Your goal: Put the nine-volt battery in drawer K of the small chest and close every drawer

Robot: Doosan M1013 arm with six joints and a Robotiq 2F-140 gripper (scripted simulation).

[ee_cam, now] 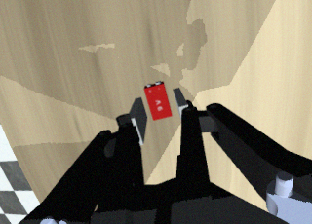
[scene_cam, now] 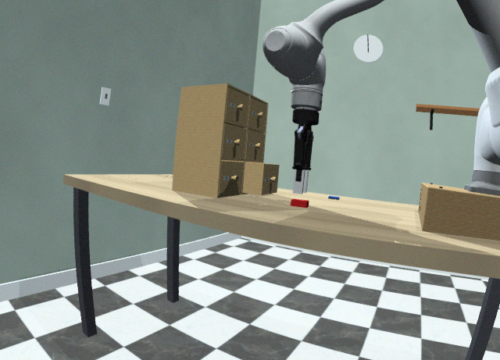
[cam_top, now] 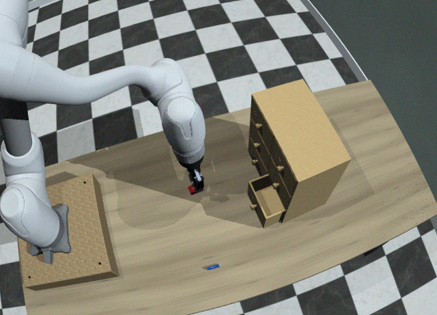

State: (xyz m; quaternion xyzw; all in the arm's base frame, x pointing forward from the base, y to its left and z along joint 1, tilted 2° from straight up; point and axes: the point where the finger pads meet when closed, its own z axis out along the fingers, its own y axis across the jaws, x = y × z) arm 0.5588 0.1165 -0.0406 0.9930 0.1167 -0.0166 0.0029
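My hand is 10 mm short of the red nine-volt battery and 60 mm above it. Round my hand: small blue object 290 mm to the right, 60 mm below; drawer 260 mm ahead, 100 mm to the right, 40 mm below.
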